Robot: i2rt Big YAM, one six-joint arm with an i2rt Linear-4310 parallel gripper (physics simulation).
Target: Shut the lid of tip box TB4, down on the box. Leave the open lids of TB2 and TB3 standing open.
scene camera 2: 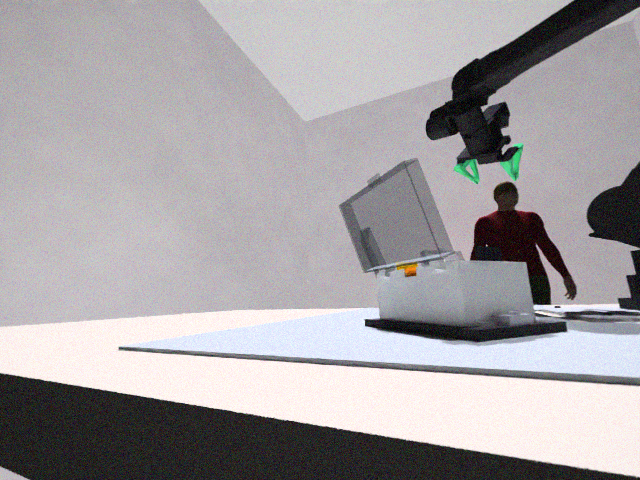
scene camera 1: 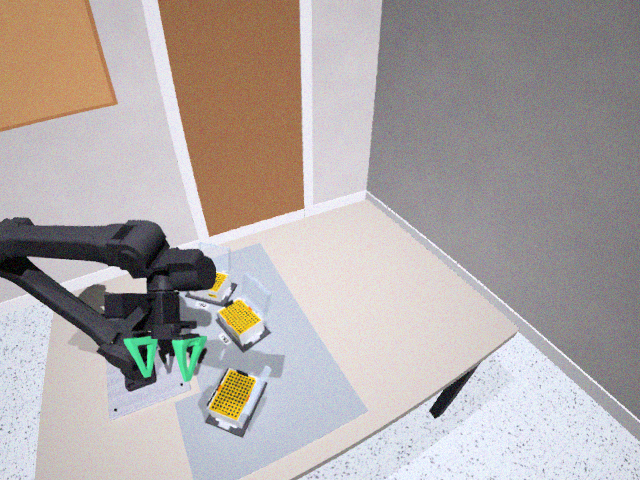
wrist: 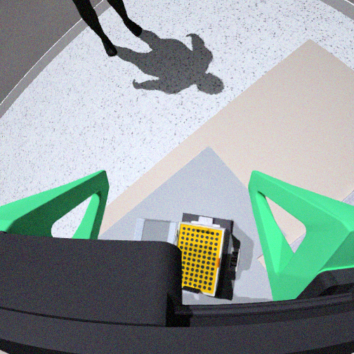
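TB4, a box with a yellow tip rack, is the front box in scene camera 1; its label reads TB4 in the wrist view. Its clear lid stands open on the side away from the label, partly hidden by the gripper body in the wrist view. The middle box and back box have open lids; I cannot tell which is TB2 or TB3. Scene camera 2 shows an open-lidded box, apparently the back one. My gripper is open and empty, high above the table, drawn back toward the arm's base.
The boxes stand on a blue-grey mat on the table. The base plate lies left of the mat. The arm partly covers the back box in scene camera 1. A person stands beyond the table.
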